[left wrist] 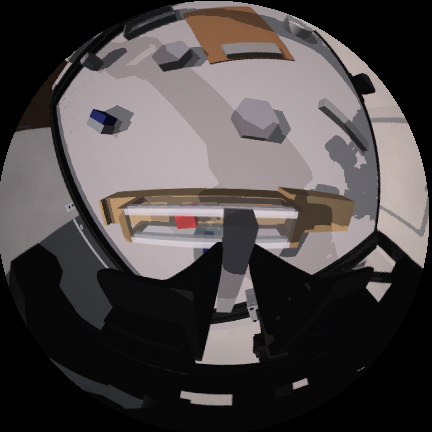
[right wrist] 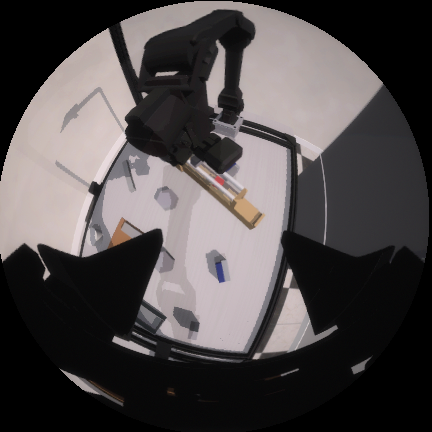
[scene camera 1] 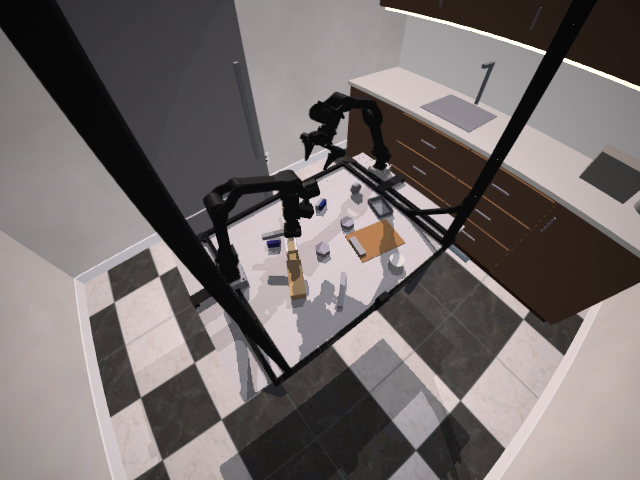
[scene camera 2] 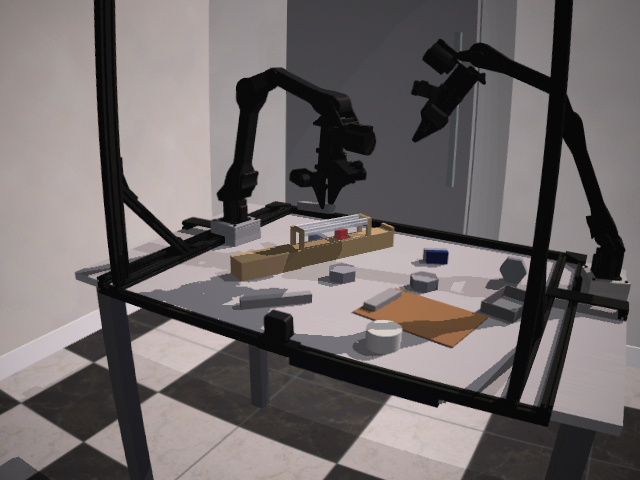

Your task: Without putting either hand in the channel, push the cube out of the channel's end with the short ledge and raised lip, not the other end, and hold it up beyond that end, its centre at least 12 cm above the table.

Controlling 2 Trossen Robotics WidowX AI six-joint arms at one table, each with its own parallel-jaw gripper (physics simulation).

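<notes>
The red cube [scene camera 2: 341, 234] [left wrist: 186, 220] [right wrist: 219, 180] sits inside the wooden channel [scene camera 1: 297, 284] [scene camera 2: 279, 265] [left wrist: 327, 215], under two pale rails on posts. It is nearer the end with the short ledge and raised lip [scene camera 2: 387, 227] [left wrist: 106, 210] [right wrist: 257, 218] than the other end. In scene camera 1 the left gripper hides the cube. My left gripper [scene camera 1: 292, 235] [scene camera 2: 326, 205] [left wrist: 234, 248] is shut on a grey bar [scene camera 1: 272, 234] [scene camera 2: 306, 205] [left wrist: 239, 250], held above the channel. My right gripper [scene camera 1: 316, 162] [scene camera 2: 414, 140] [right wrist: 223, 236] is open and empty, high up, away from the channel.
One blue block [scene camera 1: 273, 243] lies behind the channel, another [scene camera 2: 436, 256] beyond its lipped end. Grey hexagonal blocks [scene camera 2: 342, 272] [scene camera 2: 423, 281], a loose bar [scene camera 2: 276, 299], an orange mat [scene camera 2: 439, 322], a white cylinder [scene camera 2: 383, 338] and a grey tray [scene camera 2: 502, 310] stand across the table.
</notes>
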